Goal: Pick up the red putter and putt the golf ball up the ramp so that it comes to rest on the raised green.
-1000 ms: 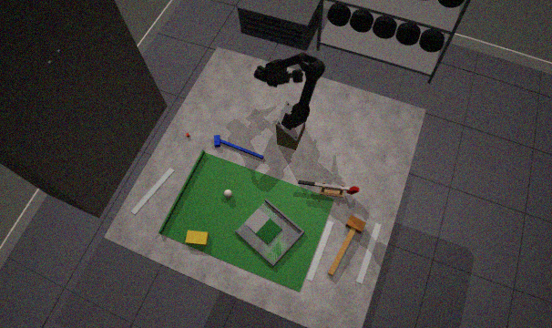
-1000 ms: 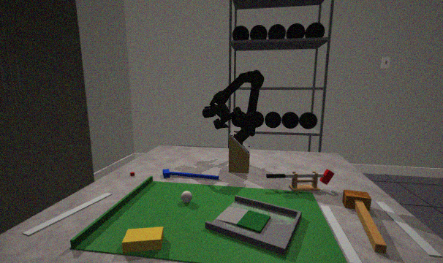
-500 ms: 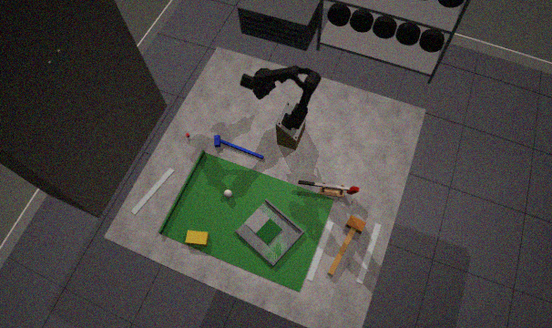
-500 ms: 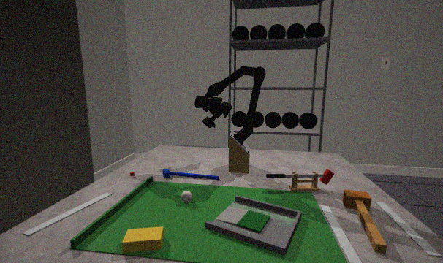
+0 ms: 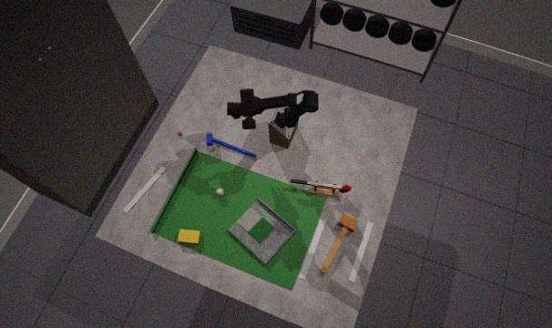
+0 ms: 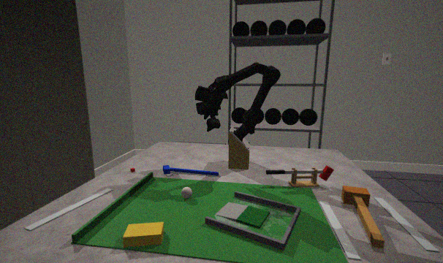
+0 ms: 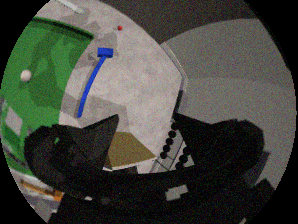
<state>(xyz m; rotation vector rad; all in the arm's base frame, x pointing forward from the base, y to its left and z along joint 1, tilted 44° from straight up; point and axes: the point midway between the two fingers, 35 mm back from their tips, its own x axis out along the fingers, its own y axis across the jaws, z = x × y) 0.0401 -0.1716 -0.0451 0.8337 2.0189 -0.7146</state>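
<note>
My gripper tip is 120 mm short of the blue putter, 70 mm to the left of it and 210 mm above it. Also, from my gripper tip: small red cube (140 mm ahead, 360 mm to the right, 220 mm below); then green mat (450 mm ahead, 120 mm to the left, 220 mm below); then white golf ball (380 mm ahead, 10 mm to the right, 200 mm below).
</note>
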